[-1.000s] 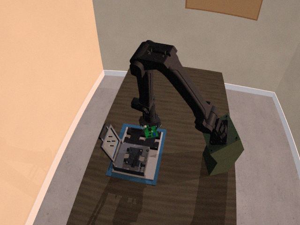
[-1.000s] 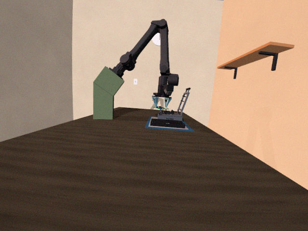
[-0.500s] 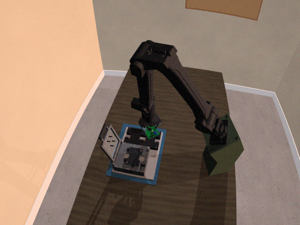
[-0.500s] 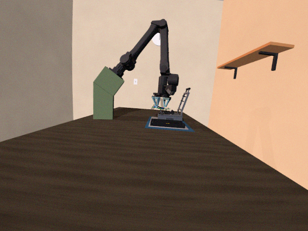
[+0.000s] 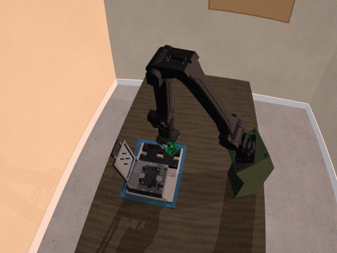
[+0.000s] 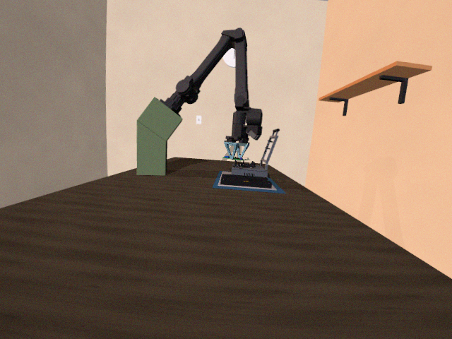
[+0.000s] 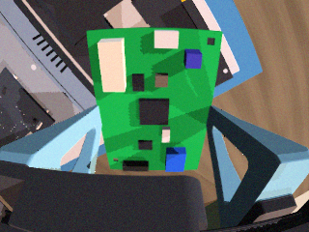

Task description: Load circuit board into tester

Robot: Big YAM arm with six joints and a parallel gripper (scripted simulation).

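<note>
My gripper is now right at the green circuit board. From my hand the other things lie so: black latch hook 22 cm to the left, 5 cm behind, 3 cm below; then tester lid 20 cm to the left, 15 cm ahead, 6 cm above.
</note>
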